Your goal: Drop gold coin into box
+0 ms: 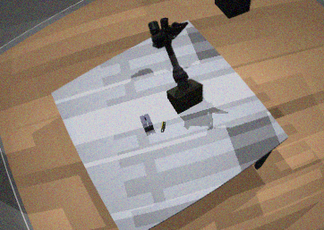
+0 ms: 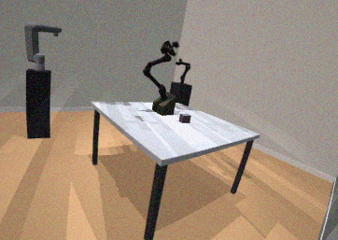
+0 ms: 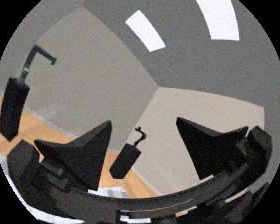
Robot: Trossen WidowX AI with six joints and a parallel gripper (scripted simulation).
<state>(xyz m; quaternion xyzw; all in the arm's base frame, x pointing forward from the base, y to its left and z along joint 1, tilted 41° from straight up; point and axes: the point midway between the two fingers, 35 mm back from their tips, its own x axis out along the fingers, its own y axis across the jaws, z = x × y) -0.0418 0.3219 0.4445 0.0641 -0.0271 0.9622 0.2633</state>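
Right now my gripper tip is 700 mm above the gold coin, 280 mm short of it and 150 mm to the right of it.
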